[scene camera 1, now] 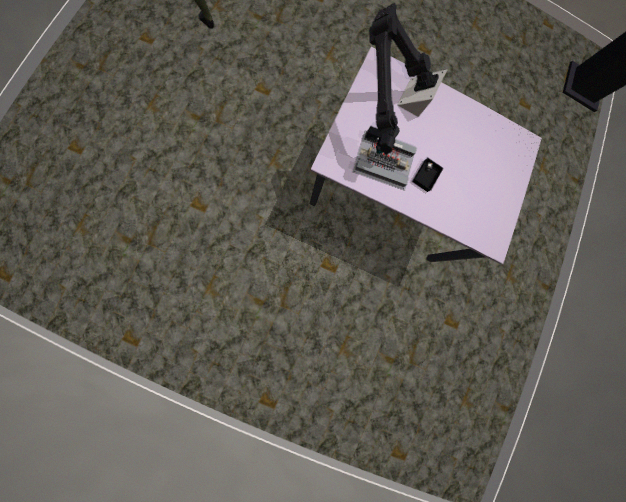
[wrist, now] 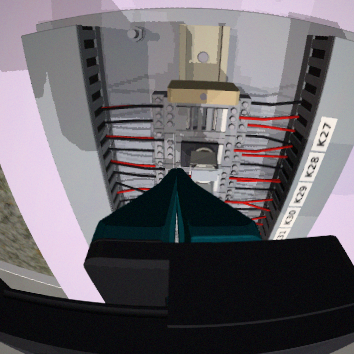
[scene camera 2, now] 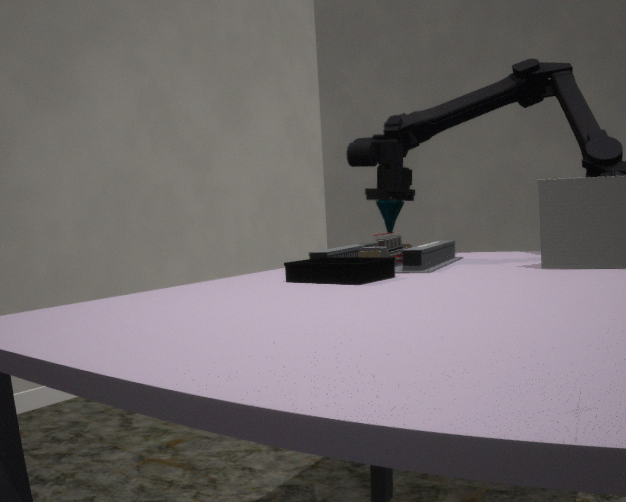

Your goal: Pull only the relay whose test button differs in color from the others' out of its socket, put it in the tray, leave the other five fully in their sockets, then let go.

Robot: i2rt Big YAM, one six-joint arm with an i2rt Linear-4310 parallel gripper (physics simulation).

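Places are measured from the arm's base along level axes (x ahead, y left, z up), in metres.
Pixels of known places: gripper, between the fingertips: [scene camera 1: 378,153] [wrist: 176,176] [scene camera 2: 389,232]; arm's base, origin of its link: [scene camera 1: 426,84] [scene camera 2: 612,212].
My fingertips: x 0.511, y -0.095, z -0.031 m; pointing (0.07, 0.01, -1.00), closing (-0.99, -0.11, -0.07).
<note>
For each thing: its top centre in the pictures, then the offset to it from my fingertips. "spot": a spot on its surface instead. Level surfaces: height alone.
- socket, a spot on its surface: [wrist: 204,119] spot: dz -0.044, dx -0.015, dy -0.023 m
- relay, centre of its top: [wrist: 199,182] [scene camera 2: 395,232] dz +0.001, dx -0.014, dy +0.002 m
- black tray, centre of its top: [scene camera 2: 339,260] [scene camera 1: 429,173] dz -0.034, dx -0.047, dy +0.320 m
- small pale object, centre of its top: [scene camera 1: 430,165] dz -0.045, dx -0.101, dy +0.313 m
- beige end block, centre of its top: [wrist: 203,96] dz -0.028, dx -0.010, dy -0.044 m
- rail, a spot on its surface: [wrist: 190,55] spot: dz -0.065, dx +0.002, dy -0.064 m
- pink table, height of its surface: dz -0.069 m
My gripper [scene camera 1: 385,151] [scene camera 2: 390,231] [wrist: 176,176] is shut and empty, teal fingertips down at the tops of the relay row; whether they touch is unclear. In the wrist view, the socket [wrist: 204,119] at the K27 end shows open slots and holds no relay. Beside it a relay [wrist: 202,155] with a dark frame sits in the row, then a clear-topped relay [wrist: 206,175], partly behind the fingers. The other relays and their test buttons are largely hidden. The black tray [scene camera 1: 425,181] [scene camera 2: 339,272] stands beside the panel; a small pale object [scene camera 1: 430,165], possibly a relay, lies in it.
Grey wire ducts [scene camera 2: 431,255] [wrist: 62,130] flank the row, with red and black wires running to the sockets. A beige end block [wrist: 203,95] closes the row on the rail [wrist: 190,55]. A pale raised plate [scene camera 1: 415,96] carries the arm's base on the pink table [scene camera 1: 470,172] [scene camera 2: 313,339].
</note>
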